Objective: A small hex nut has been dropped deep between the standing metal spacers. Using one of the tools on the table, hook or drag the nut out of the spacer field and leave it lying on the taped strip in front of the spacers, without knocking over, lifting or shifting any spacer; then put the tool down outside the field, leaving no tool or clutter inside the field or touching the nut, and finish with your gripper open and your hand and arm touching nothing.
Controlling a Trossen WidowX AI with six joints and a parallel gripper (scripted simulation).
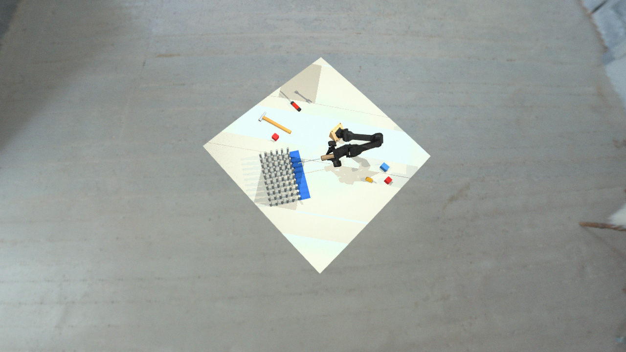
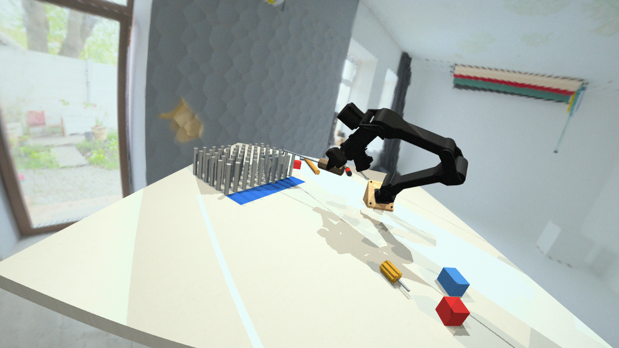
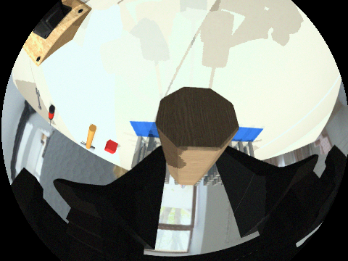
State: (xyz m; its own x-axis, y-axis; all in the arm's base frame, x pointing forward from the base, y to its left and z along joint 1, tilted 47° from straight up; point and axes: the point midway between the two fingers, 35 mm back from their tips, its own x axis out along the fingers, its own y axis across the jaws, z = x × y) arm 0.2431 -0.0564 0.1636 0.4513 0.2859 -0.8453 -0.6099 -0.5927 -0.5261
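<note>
The hook tool lies 80 mm ahead of my gripper tip and 60 mm to the right of it. Also, from my gripper tip: blue taped strip: 190 mm ahead, 150 mm below, 100 mm to the right; then yellow-handled screwdriver: 350 mm to the left, 130 mm below, 120 mm behind; then blue cube: 380 mm to the left, 280 mm behind, 130 mm below.
</note>
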